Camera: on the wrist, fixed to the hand. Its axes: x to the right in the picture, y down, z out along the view.
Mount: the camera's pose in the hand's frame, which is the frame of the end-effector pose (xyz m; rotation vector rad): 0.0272 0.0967 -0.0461 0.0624 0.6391 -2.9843
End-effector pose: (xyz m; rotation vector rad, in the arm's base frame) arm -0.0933 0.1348 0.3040 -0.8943 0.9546 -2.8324
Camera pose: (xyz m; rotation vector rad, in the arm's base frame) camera -0.1554 0.0762 0.2338 0.2476 0.5759 0.2388
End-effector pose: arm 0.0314 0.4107 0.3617 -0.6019 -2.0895 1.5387
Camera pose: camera 0.0445 0.4881 0.2839 1.3736 -0.4137 -0.5222
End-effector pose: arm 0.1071 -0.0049 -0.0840 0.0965 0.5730 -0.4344
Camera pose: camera 0.1453 0.0821 -0.1404 0.5738 -0.6888 2.5327
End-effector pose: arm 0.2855 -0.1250 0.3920 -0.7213 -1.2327 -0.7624
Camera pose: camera 0.3946 -0.1119 0.4035 -1.7216 0.5712 2.1051
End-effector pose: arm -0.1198 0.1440 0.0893 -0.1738 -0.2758 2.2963
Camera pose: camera -0.1970 0.1072 0.0193 -0.1604 0.0619 -0.7420
